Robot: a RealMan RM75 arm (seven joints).
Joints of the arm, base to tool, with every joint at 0 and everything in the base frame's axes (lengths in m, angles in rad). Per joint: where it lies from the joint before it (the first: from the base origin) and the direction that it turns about. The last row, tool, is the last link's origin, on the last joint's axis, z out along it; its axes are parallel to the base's.
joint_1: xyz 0.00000 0.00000 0.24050 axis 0 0 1
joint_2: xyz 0.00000 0.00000 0.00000 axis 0 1 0
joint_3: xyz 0.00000 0.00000 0.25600 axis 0 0 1
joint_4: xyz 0.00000 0.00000 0.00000 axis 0 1 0
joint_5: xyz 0.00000 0.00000 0.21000 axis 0 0 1
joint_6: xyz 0.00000 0.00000 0.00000 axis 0 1 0
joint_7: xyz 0.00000 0.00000 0.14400 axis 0 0 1
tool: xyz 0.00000 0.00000 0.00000
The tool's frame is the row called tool.
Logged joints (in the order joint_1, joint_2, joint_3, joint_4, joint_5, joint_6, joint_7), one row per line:
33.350, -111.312, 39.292, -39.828, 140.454, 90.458, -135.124
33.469, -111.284, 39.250, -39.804, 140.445, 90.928, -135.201
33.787, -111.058, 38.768, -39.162, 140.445, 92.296, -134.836
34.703, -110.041, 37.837, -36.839, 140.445, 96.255, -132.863
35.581, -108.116, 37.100, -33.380, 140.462, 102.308, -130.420
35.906, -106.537, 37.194, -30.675, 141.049, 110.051, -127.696
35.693, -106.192, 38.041, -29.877, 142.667, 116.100, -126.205
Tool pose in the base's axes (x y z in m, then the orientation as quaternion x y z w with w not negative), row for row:
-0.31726, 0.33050, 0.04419, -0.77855, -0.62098, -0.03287, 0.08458
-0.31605, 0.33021, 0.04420, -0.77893, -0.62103, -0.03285, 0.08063
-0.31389, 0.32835, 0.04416, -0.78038, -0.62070, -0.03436, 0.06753
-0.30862, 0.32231, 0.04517, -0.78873, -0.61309, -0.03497, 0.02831
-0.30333, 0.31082, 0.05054, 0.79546, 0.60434, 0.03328, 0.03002
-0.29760, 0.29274, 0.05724, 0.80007, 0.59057, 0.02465, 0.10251
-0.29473, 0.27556, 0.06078, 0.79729, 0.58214, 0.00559, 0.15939
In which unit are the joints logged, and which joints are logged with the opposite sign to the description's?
The joints are logged in degrees. Opposite sign: joint_1, joint_4.
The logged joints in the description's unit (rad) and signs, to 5 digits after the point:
-0.58207, -1.94276, 0.68577, 0.69513, 2.45138, 1.57879, -2.35836
-0.58414, -1.94227, 0.68504, 0.69471, 2.45123, 1.58699, -2.35970
-0.58969, -1.93833, 0.67663, 0.68351, 2.45123, 1.61087, -2.35333
-0.60568, -1.92058, 0.66038, 0.64296, 2.45123, 1.67997, -2.31890
-0.62101, -1.88698, 0.64752, 0.58259, 2.45152, 1.78561, -2.27626
-0.62668, -1.85942, 0.64916, 0.53538, 2.46177, 1.92075, -2.22872
-0.62296, -1.85340, 0.66394, 0.52145, 2.49001, 2.02633, -2.20269

